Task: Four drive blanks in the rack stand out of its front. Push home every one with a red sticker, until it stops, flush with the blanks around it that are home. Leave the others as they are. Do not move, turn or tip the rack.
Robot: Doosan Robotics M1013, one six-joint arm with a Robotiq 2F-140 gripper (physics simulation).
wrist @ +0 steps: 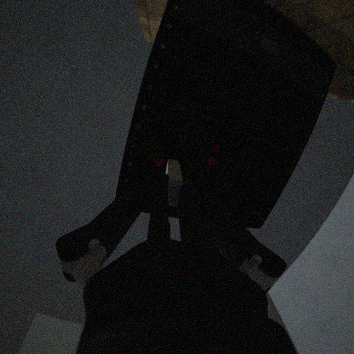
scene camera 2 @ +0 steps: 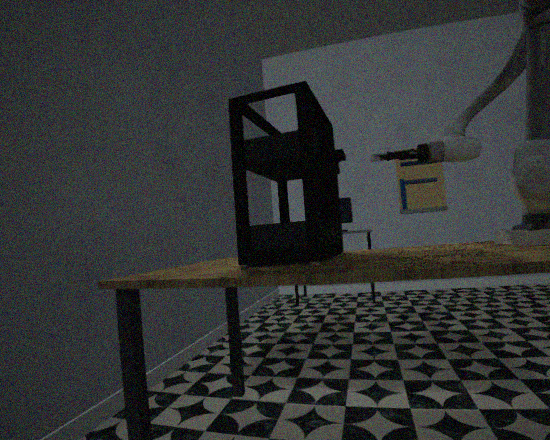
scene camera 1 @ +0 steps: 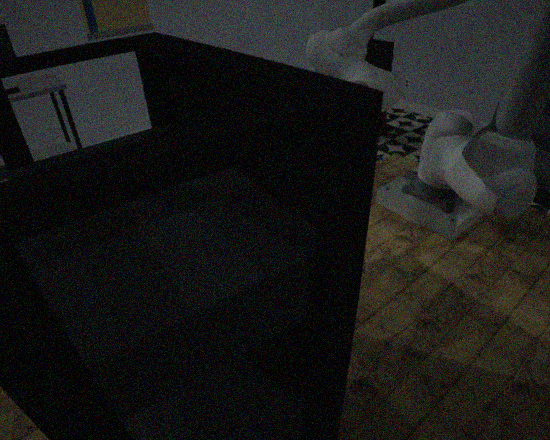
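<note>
The black rack [scene camera 1: 260,105] [scene camera 2: 322,210] [wrist: 240,90] stands upright on the table. In scene camera 2 a small dark blank [scene camera 2: 340,155] stands out high on its front, and a larger dark block [scene camera 2: 346,210] stands out lower down. In the wrist view a red sticker [wrist: 159,161] lies left of the fingertips. Two more red stickers [wrist: 211,161] [wrist: 216,148] lie close together to the right, and a blue sticker [wrist: 183,137] lies above. Blank edges are too dark to tell depth. My gripper [scene camera 2: 375,158] [wrist: 171,169] is shut and empty, apart from the rack's front.
The wooden table [scene camera 1: 425,320] [scene camera 2: 425,260] carries the rack and the arm's base [scene camera 1: 425,205]. The rack's near side hides the gripper in scene camera 1. A yellow and blue panel [scene camera 2: 425,192] is on the wall behind. Another table [scene camera 2: 357,231] stands far back.
</note>
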